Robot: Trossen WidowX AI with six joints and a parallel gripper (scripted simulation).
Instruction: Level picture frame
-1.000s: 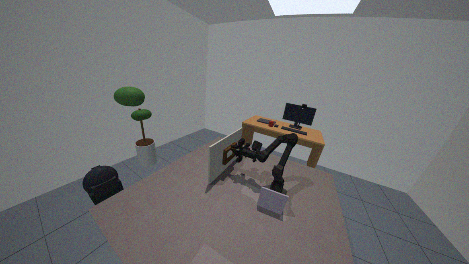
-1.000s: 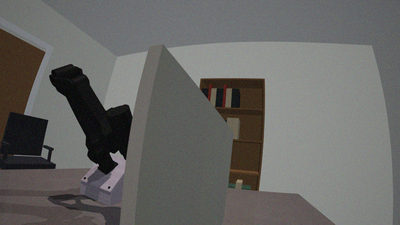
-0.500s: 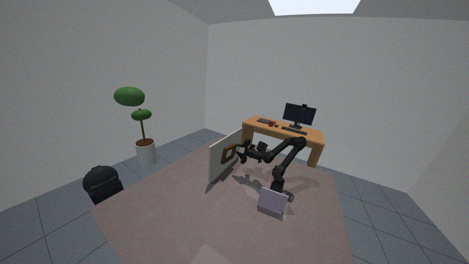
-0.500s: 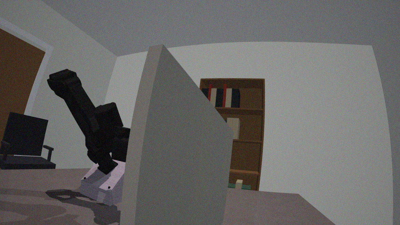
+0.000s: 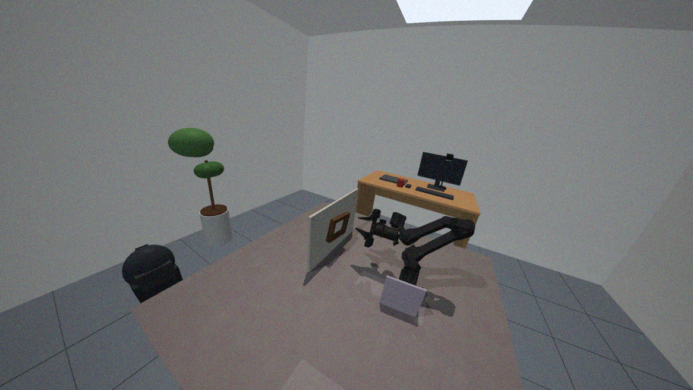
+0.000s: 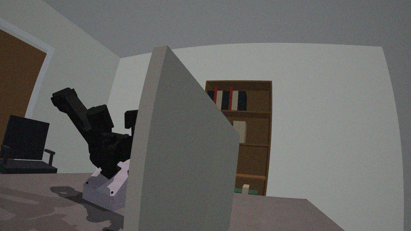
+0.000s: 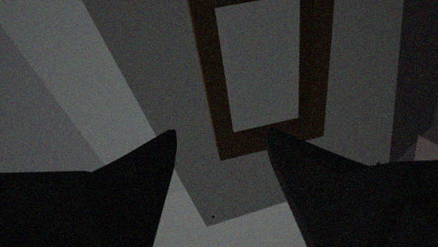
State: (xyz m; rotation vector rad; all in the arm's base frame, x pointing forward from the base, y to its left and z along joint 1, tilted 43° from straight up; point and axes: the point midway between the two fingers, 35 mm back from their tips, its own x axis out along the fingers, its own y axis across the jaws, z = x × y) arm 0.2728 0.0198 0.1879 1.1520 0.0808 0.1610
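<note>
Right now my gripper tip is 110 mm short of the brown wooden picture frame, 10 mm to the right of it and 60 mm above it. From my gripper tip the other things lie so: wall panel (120 mm ahead, 70 mm below).
</note>
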